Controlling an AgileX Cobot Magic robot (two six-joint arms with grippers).
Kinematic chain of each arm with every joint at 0, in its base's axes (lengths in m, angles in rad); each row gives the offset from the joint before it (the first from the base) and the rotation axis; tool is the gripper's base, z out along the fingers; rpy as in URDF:
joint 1: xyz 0 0 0.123 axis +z
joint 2: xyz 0 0 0 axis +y
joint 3: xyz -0.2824 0 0.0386 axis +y
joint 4: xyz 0.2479 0 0.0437 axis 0.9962 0 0.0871
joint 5: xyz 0 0 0 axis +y
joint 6: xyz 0.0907 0 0.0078 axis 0.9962 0 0.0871
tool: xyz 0 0 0 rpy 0 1.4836 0
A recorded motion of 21 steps. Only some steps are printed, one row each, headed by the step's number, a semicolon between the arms.
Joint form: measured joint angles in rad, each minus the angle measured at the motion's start. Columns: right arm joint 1, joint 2, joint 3, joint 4, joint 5, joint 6; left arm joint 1, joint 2, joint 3, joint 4, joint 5, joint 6.
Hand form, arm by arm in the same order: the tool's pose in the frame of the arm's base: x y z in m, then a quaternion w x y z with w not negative. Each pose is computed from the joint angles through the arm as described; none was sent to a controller.
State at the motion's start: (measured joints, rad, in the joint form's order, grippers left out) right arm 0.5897 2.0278 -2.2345 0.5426 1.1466 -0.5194; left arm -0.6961 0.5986 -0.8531 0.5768 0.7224 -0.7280
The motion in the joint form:
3: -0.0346 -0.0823 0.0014 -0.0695 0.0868 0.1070; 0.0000 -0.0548 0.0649 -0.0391 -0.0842 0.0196
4: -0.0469 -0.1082 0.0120 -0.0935 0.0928 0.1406; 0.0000 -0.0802 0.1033 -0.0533 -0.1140 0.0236
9: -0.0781 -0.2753 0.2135 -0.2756 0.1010 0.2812; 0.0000 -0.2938 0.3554 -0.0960 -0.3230 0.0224
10: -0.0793 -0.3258 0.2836 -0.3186 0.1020 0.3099; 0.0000 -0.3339 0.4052 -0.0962 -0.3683 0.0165
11: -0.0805 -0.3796 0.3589 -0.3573 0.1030 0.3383; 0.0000 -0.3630 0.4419 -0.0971 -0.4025 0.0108
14: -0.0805 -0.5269 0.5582 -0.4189 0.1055 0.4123; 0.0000 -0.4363 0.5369 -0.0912 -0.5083 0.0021
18: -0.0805 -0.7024 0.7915 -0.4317 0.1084 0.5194; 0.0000 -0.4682 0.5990 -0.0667 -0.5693 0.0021
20: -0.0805 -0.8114 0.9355 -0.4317 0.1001 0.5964; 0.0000 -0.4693 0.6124 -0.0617 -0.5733 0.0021
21: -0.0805 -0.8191 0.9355 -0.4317 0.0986 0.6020; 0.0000 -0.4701 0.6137 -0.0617 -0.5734 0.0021
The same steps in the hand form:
3: 0.3368 0.2549 0.4237 0.32134 -0.42767 0.80458 0.25787; 0.0888 -0.0380 0.3842 0.59872 0.07384 0.77828 -0.17425
4: 0.3345 0.2454 0.4303 0.32473 -0.41145 0.81410 0.25001; 0.0859 -0.0378 0.3763 0.59959 0.07865 0.77482 -0.18427
9: 0.3136 0.2022 0.4336 0.30879 -0.34423 0.86885 0.17681; 0.0615 -0.0300 0.3279 0.63121 0.09918 0.72697 -0.25149
10: 0.3044 0.1924 0.4313 0.30083 -0.33196 0.87985 0.15864; 0.0578 -0.0292 0.3180 0.63832 0.10294 0.71574 -0.26394
11: 0.2939 0.1823 0.4281 0.29194 -0.31972 0.89014 0.14210; 0.0552 -0.0289 0.3106 0.64306 0.10519 0.70734 -0.27400
14: 0.2611 0.1580 0.4182 0.26792 -0.28837 0.91171 0.11766; 0.0490 -0.0291 0.2924 0.66015 0.11716 0.67886 -0.29937
18: 0.2179 0.1327 0.4003 0.23475 -0.24003 0.93450 0.11827; 0.0475 -0.0308 0.2788 0.66878 0.13325 0.66624 -0.30183
20: 0.1915 0.1178 0.3856 0.21769 -0.20343 0.94657 0.12342; 0.0481 -0.0314 0.2748 0.66687 0.13629 0.66876 -0.29912
21: 0.1898 0.1169 0.3873 0.22160 -0.20070 0.94599 0.12534; 0.0480 -0.0314 0.2744 0.66674 0.13635 0.66890 -0.29907

